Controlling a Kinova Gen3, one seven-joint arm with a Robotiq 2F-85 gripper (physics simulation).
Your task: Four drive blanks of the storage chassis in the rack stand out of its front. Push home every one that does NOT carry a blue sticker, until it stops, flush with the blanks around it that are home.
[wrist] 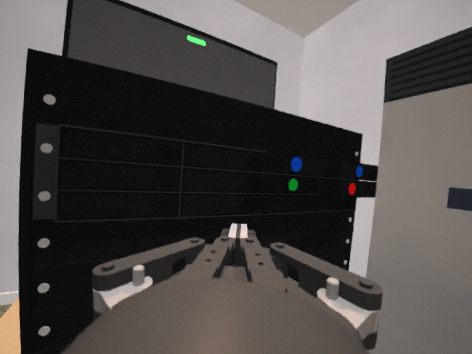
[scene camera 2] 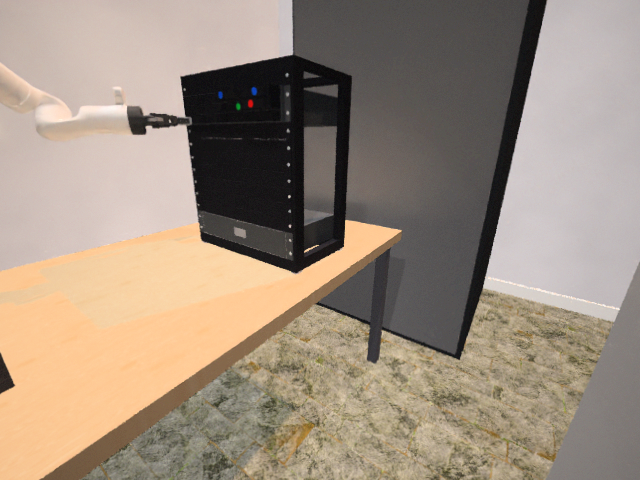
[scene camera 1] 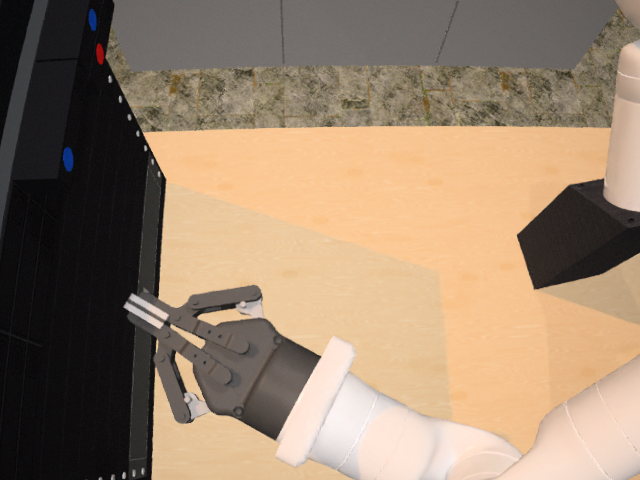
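Where they show: gripper, fingertip midpoint: point(wrist: 238, 234) point(scene camera 2: 191, 121) point(scene camera 1: 129, 301); arm's base at its link origin: point(scene camera 1: 637, 196).
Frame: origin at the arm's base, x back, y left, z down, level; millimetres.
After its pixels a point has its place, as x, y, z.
Observation:
The storage chassis is at the top of the black rack. A green-stickered blank point(scene camera 2: 238, 106) @(-671, 89, -232) point(wrist: 293, 184) @(-671, 91, -233) stands out below a blue-stickered blank point(scene camera 1: 41, 118) @(-658, 91, -274) point(scene camera 2: 220, 95) @(-634, 119, -259) point(wrist: 296, 164) @(-634, 120, -261). Farther right in the wrist view, a red-stickered blank point(scene camera 1: 99, 53) @(-642, -2, -235) point(scene camera 2: 250, 103) @(-642, -3, -232) point(wrist: 352, 189) @(-642, -4, -231) stands out below another blue-stickered blank point(scene camera 1: 92, 19) @(-643, -18, -262) point(scene camera 2: 253, 90) @(-643, -16, -262) point(wrist: 359, 171) @(-643, -19, -261). The green one does not show in scene camera 1. My gripper point(scene camera 1: 146, 310) @(-590, 214, -192) point(scene camera 2: 189, 120) @(-590, 214, -192) point(wrist: 238, 234) @(-590, 214, -192) is shut and empty, in front of the rack. In the wrist view its tips appear left of and lower than the green sticker. Contact cannot be told.
The rack point(scene camera 2: 298, 206) @(-716, -103, 41) point(wrist: 37, 75) @(-667, 390, -319) stands on the wooden table point(scene camera 1: 361, 180) @(-355, -124, 259) point(scene camera 2: 155, 330) @(-299, -57, 259). A tall dark cabinet point(scene camera 2: 413, 180) point(wrist: 150, 55) is behind it, and a grey cabinet point(wrist: 425, 250) is at the right of the wrist view. A black block point(scene camera 1: 573, 237) @(-60, 33, 83) is near the arm.

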